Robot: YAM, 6 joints.
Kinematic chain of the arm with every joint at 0, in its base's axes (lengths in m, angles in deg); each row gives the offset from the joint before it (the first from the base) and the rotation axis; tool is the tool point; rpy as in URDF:
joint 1: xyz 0 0 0.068 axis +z
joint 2: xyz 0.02 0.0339 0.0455 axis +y
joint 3: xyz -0.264 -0.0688 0 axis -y
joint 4: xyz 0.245 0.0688 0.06 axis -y
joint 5: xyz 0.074 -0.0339 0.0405 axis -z
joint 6: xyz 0.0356 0 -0.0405 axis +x
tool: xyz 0 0 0 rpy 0 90 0
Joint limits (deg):
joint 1: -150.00..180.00
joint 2: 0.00..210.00
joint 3: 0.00..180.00
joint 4: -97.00..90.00
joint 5: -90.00..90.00
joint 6: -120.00..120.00
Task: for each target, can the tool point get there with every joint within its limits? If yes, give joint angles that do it. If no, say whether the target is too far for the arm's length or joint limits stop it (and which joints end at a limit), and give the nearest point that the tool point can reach.
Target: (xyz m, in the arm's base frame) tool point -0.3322 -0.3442 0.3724
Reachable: yes | joints 48.25 16.98 165.31 -55.30 -31.56 -70.66
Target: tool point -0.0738 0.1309 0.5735
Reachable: yes | joints -63.19 34.04 119.43 -49.94 11.12 -26.11
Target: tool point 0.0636 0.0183 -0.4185
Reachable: no: joint limits stop it (at a limit: joint 2) | nearest point 0.0946 0.0272 -0.3477 | short by 0.078 m
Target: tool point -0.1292 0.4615 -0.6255
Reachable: no: too far | nearest point -0.1017 0.3632 -0.3568 | short by 0.287 m
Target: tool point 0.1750 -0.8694 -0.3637
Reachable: no: too far | nearest point 0.1121 -0.5571 -0.1883 | short by 0.364 m
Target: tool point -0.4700 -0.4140 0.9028
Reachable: no: too far | nearest point -0.3011 -0.2652 0.6098 | short by 0.369 m
